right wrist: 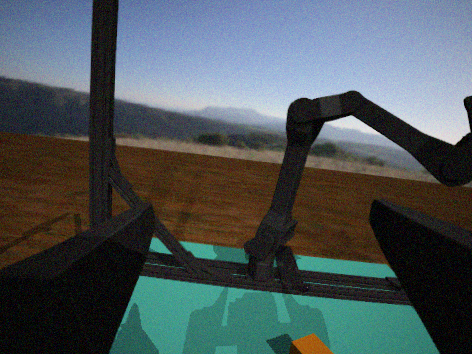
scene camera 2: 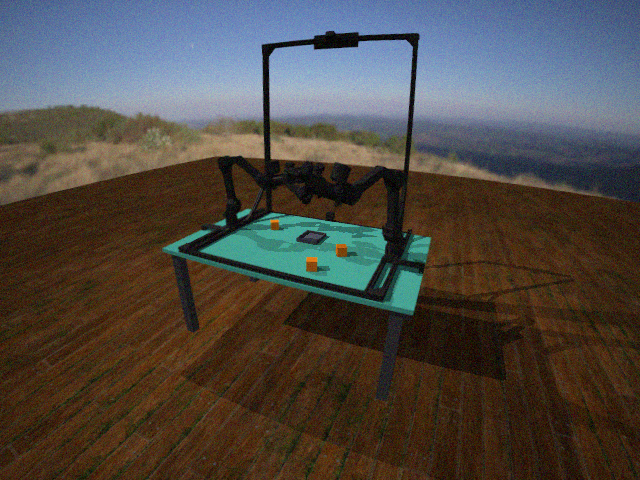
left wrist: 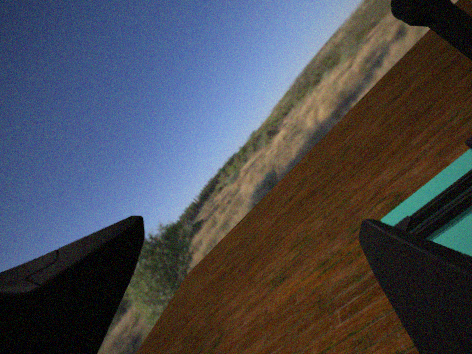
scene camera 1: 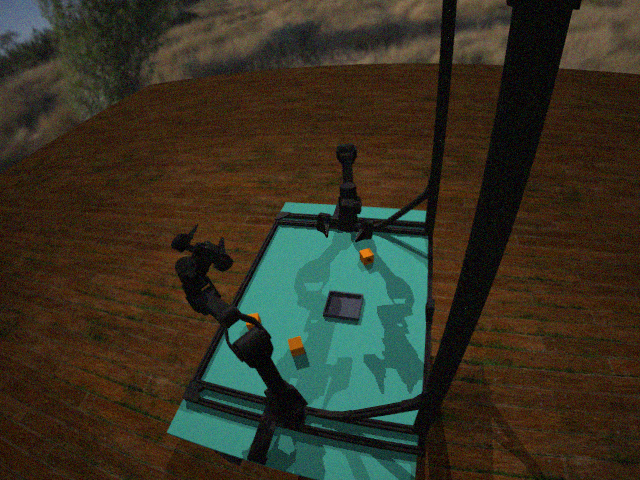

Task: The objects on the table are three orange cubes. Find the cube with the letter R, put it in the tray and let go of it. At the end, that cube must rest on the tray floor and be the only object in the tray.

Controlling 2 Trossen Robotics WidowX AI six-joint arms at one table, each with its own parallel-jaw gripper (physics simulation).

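Places are measured from the left arm's base along level axes (x ahead, y left, z up), in metres.
Pixels of known places: left gripper, fingertip midpoint: [scene camera 2: 285, 177] [left wrist: 253, 227] [scene camera 1: 210, 231]; right gripper, fingertip midpoint: [right wrist: 262, 211] [scene camera 1: 341, 238]; left arm's base, link origin: [right wrist: 259, 273] [scene camera 2: 393, 254] [scene camera 1: 295, 416]; right arm's base, link origin: [scene camera 2: 232, 225].
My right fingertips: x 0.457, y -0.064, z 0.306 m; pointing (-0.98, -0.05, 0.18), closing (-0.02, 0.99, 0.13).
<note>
For each thing: its top centre in the pictures, then the offset to it from my right fingertips. "*": a spot on its surface instead.
- orange cube, surface spot: [right wrist: 310, 345] * 0.231 m back, 0.127 m left, 0.280 m down
- dark tray, top centre: [scene camera 1: 343, 303] [scene camera 2: 311, 235] 0.019 m back, 0.009 m left, 0.307 m down
Three orange cubes lie apart on the teal table, their letters unreadable: one cube [scene camera 1: 366, 256] [scene camera 2: 274, 224] near the right arm, with a dark mark; one [scene camera 1: 252, 320] [scene camera 2: 311, 264] partly behind the left arm in scene camera 1; one [scene camera 1: 296, 346] [scene camera 2: 341, 250] near the left arm. Part of an orange cube [right wrist: 310, 345] shows in the right wrist view. The dark tray [scene camera 1: 351, 308] [scene camera 2: 305, 241] looks empty. My left gripper [scene camera 1: 207, 235] [left wrist: 253, 227] is open and empty, raised beyond the table's left edge in scene camera 1. My right gripper [scene camera 1: 343, 236] is open and empty, above its end of the table.
A black gantry post [scene camera 1: 442, 129] [scene camera 2: 266, 103] [right wrist: 102, 115] rises along the table's back side. Black rails [scene camera 1: 356, 423] [scene camera 2: 279, 281] frame the work area. In scene camera 2 the arms reach inward and overlap above the table, so their grippers are hard to separate.
</note>
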